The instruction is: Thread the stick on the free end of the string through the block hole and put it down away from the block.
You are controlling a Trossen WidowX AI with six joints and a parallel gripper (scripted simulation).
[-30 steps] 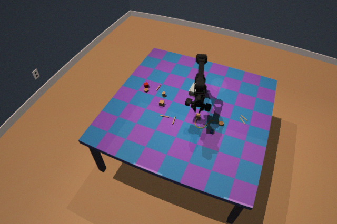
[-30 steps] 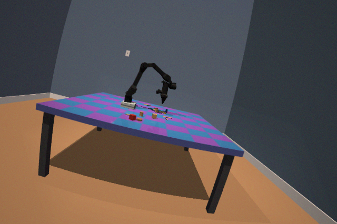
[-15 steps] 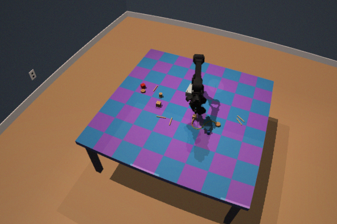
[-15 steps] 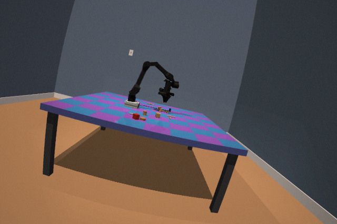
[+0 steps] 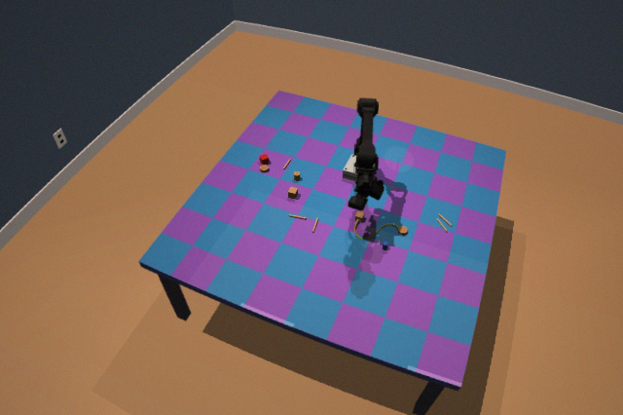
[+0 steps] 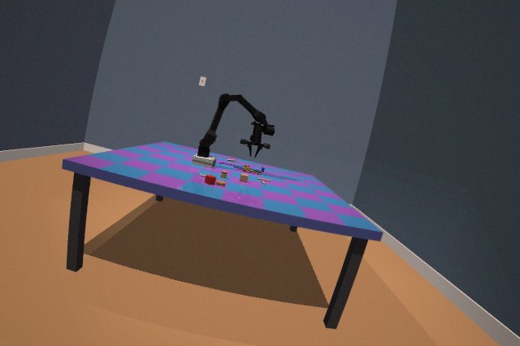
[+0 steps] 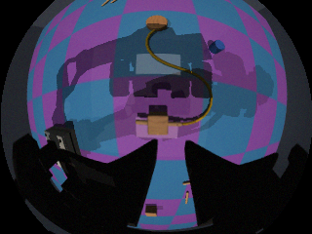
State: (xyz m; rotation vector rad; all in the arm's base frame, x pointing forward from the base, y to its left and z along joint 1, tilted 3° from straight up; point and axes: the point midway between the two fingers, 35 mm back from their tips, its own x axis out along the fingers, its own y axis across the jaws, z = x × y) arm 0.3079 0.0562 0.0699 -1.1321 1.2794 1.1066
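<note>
The thin wooden stick is 80 mm below my gripper tip and 10 mm to the right of it. Also, from my gripper tip: wooden cylinder: 330 mm to the right, 170 mm behind, 80 mm below; blue object: 130 mm to the left, 110 mm ahead, 80 mm below; round wooden button: 190 mm to the left, 90 mm below.
</note>
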